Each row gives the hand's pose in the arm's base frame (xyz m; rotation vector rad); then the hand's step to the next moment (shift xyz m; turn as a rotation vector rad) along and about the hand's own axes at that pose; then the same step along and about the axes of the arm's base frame.
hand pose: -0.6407 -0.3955 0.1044 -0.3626 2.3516 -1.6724
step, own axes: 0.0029 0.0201 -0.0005 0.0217 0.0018 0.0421
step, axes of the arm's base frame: -0.0042 0.0059 -0.0190 -0.0067 -0.0440 -0.0162
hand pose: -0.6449 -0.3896 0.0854 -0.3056 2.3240 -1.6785
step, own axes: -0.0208 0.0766 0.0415 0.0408 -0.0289 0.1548
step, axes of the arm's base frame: 0.0318 -0.0067 -0.0835 0.0127 -0.1606 -0.0225
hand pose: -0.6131 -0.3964 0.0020 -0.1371 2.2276 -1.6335
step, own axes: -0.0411 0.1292 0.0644 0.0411 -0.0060 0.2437
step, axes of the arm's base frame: 0.0788 -0.0043 -0.1277 0.0469 -0.2333 -0.0668
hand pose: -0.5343 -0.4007 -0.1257 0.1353 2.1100 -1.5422
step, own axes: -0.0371 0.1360 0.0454 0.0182 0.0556 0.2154
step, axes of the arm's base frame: 0.0984 0.0139 -0.1098 0.0798 -0.1812 -0.1031
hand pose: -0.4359 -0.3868 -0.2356 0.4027 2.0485 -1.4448
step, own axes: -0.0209 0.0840 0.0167 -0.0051 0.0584 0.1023
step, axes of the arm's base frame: 0.0679 0.0169 -0.0537 0.0664 -0.0732 -0.0643
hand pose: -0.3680 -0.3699 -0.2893 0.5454 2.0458 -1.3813
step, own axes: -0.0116 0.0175 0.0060 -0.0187 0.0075 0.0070
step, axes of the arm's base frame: 0.0211 0.0009 -0.0056 0.0202 -0.0038 0.0057
